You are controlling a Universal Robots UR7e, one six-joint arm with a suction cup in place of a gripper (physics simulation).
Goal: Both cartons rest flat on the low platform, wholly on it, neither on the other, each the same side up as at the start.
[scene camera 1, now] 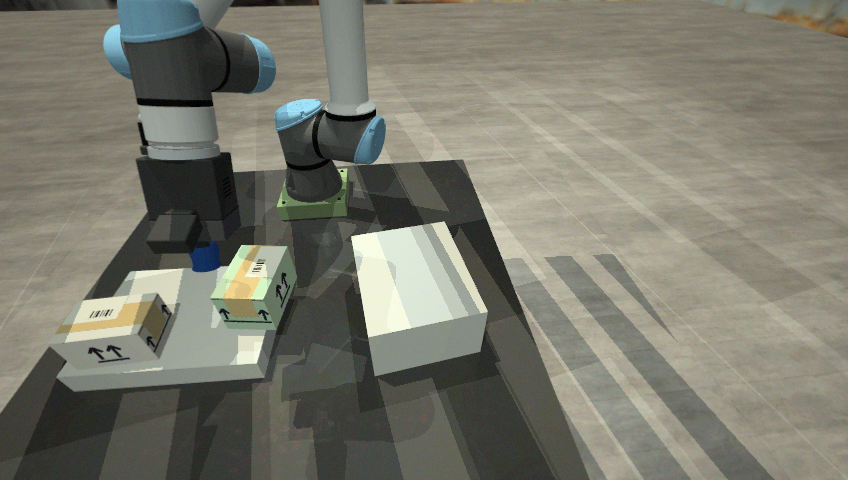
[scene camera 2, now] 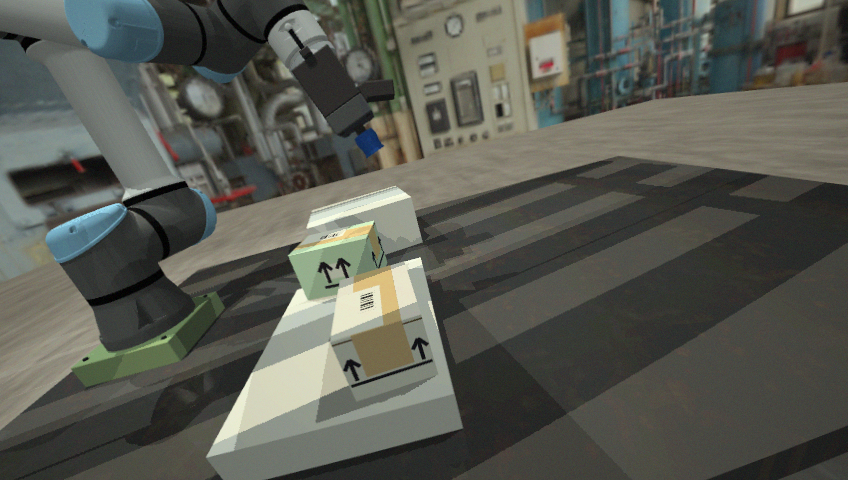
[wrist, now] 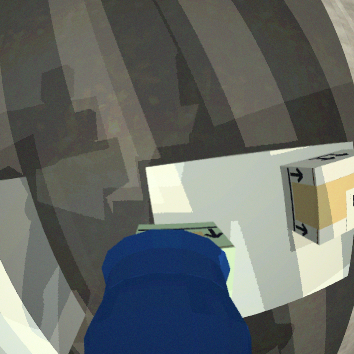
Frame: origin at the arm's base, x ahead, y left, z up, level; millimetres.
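Seen in the pictures: hand, tool point: (scene camera 1: 206,266) (scene camera 2: 375,151) (wrist: 165,279); arm's base, link origin: (scene camera 1: 315,186) (scene camera 2: 153,324).
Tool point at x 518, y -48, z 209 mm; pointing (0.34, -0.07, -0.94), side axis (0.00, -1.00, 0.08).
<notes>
Pixels of each thing's top centre, then the offset from my tool point to it.
- white carton, top centre: (scene camera 2: 373,294) (scene camera 1: 105,316) dx -36, dy -218, dz -131 mm
- low platform, top centre: (wrist: 278,239) (scene camera 2: 348,324) (scene camera 1: 186,312) dx -97, dy -144, dz -206 mm
- green-sided carton, top centre: (wrist: 183,312) (scene camera 2: 333,236) (scene camera 1: 251,270) dx -109, dy -1, dz -119 mm
- taller white block, top centre: (scene camera 1: 412,270) (scene camera 2: 357,204) dx -94, dy +288, dz -134 mm
The white carton (scene camera 1: 110,333) (scene camera 2: 380,327) (wrist: 320,200) sits flat, arrows up, near the left end of the low platform (scene camera 1: 208,356) (scene camera 2: 261,410) (wrist: 215,180). The green-sided carton (scene camera 1: 255,285) (scene camera 2: 333,261) (wrist: 227,239) stands arrows up and looks level at the platform's right end. In the wrist view its bottom corner seems to stick slightly past the platform's edge. The cartons are apart. My blue suction cup (scene camera 1: 205,264) (scene camera 2: 371,148) (wrist: 166,245) is open, with nothing on it. It hangs above and clear of the green carton and hides much of it in the wrist view.
A taller white block (scene camera 1: 419,285) (scene camera 2: 386,214) (wrist: 17,235) stands to the right of the platform in scene camera 1, with a gap beside the green carton. The arm's green base (scene camera 1: 312,208) (scene camera 2: 148,350) stands behind, on the same dark table.
</notes>
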